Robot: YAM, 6 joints.
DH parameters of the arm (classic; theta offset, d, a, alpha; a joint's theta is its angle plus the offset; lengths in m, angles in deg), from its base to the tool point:
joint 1: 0 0.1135 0.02 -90
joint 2: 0 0 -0.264 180
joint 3: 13.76 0 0.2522 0
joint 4: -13.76 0 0.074 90
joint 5: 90 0 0 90
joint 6: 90 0.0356 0 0
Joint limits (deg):
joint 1: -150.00..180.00
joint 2: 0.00..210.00
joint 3: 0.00..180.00
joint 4: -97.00..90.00
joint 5: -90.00..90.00
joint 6: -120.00..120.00
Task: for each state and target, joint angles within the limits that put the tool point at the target. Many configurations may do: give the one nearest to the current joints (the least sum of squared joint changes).
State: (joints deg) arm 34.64 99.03 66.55 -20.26 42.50 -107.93
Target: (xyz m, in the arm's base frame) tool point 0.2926 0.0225 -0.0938
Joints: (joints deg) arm 8.92 149.49 61.34 -14.86 40.60 -107.93
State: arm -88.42 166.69 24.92 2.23 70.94 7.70
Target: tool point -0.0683 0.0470 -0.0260
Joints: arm -58.10 204.23 18.34 3.65 68.62 7.70
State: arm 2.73 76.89 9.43 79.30 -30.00 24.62
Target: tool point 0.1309 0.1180 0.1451
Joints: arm 34.62 75.62 0.00 74.64 -39.68 24.62
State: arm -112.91 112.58 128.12 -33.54 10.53 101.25
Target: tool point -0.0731 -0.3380 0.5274
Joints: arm -101.21 97.32 126.44 -39.45 9.67 101.25
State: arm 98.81 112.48 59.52 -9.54 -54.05 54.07
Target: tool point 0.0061 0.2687 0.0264
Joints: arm 82.68 118.95 43.34 -14.07 -52.37 54.07
